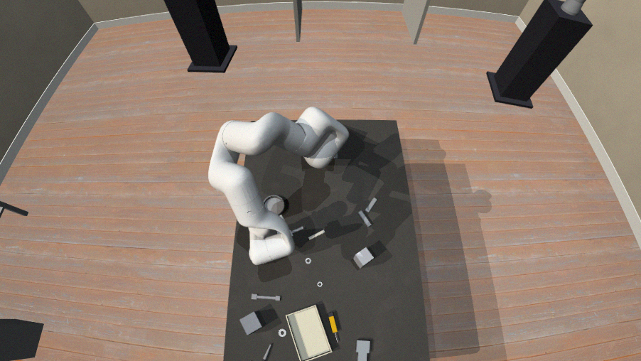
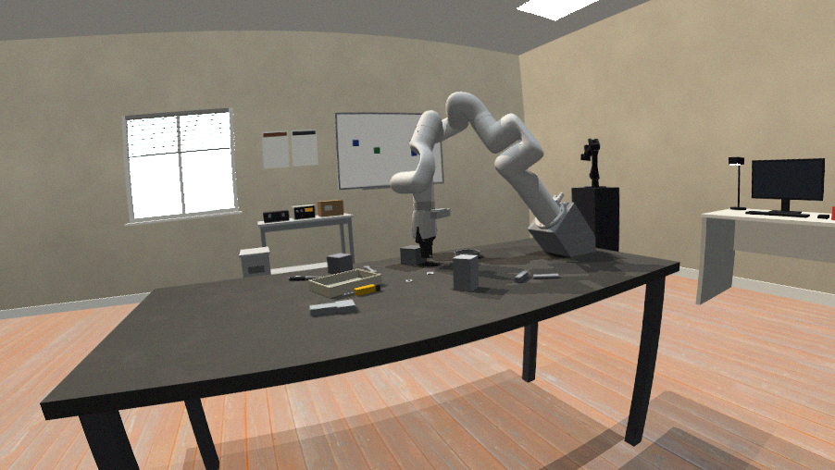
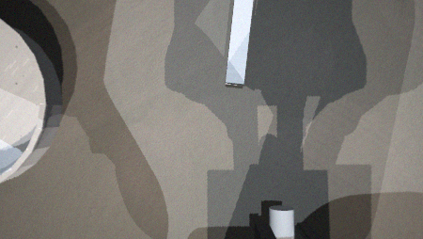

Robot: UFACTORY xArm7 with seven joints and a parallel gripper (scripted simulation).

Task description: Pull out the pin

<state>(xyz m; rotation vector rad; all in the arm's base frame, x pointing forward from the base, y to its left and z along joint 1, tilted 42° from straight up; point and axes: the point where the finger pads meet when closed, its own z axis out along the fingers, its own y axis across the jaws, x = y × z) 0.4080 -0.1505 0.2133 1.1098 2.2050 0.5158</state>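
Right now my hand is 9 cm past the grey bar, 8 cm to the right of it and 4 cm above it. Round my hand: round dish 18 cm behind, 5 cm to the right, 4 cm below; cream bar 8 cm behind, 16 cm to the left, 4 cm below; taller grey block 36 cm to the left, 1 cm above.
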